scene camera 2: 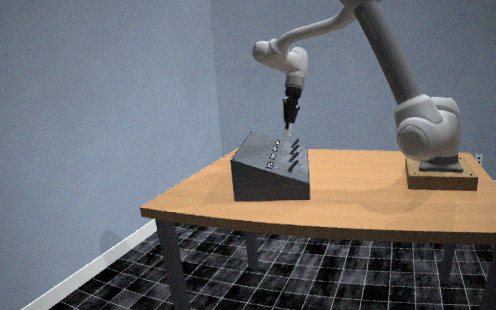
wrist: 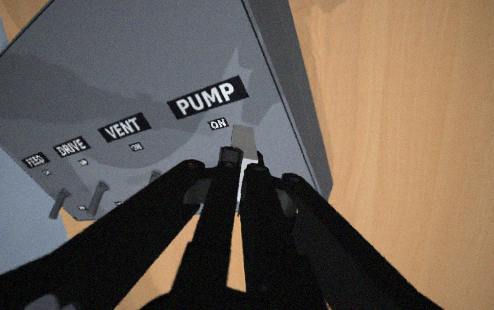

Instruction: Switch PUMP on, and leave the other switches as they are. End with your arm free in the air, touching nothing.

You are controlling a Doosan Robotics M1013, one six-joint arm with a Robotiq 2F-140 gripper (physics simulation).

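Frame: origin at the arm's base, x ahead, y left, z up, level; metres.
Seen in the pictures: gripper, fingertip midpoint: (scene camera 2: 286,136) (wrist: 240,141); arm's base at its link origin: (scene camera 2: 439,165).
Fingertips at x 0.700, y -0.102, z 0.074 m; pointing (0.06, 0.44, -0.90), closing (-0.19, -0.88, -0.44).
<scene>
Pixels of each thing's middle, then the offset from my fingertips to it. "spot": a spot on its surface instead. Level surfaces: height alone.
- grey sloped switch box at the middle of its body: (wrist: 126,130) (scene camera 2: 274,164) dx -0.023, dy +0.216, dz -0.070 m
- mark at a spot on its surface: (wrist: 218,124) spot: dx +0.006, dy +0.036, dz -0.027 m
- FEED lever at the middle of its body: (wrist: 57,205) dx -0.155, dy +0.364, dz -0.021 m
- DRIVE lever at the middle of its body: (wrist: 95,201) dx -0.120, dy +0.249, dz -0.021 m
- partly hidden VENT lever at a spot on its surface: (wrist: 155,175) spot: dx -0.066, dy +0.136, dz -0.035 m
- wooden table at its surface level: dz -0.128 m
The grey sloped switch box (scene camera 2: 267,172) (wrist: 165,65) stands on the table. Its PUMP label (scene camera 2: 278,142) (wrist: 209,97) is at the far end in the scene view, with a small ON mark (wrist: 218,124) beneath it in the wrist view. My gripper (scene camera 2: 288,131) (wrist: 240,141) is shut and empty, its pale fingertips low over the panel's PUMP end, just below and right of the ON mark in the wrist view. The fingers hide the PUMP lever there, so its position and any contact cannot be told.
The FEED lever (wrist: 59,203), DRIVE lever (wrist: 98,198) and partly hidden VENT lever (wrist: 155,175) stand left of the fingers, slanting away from their ON marks. The wooden table (scene camera 2: 200,200) (wrist: 400,125) extends around the box. The arm's base (scene camera 2: 440,180) stands at the right.
</scene>
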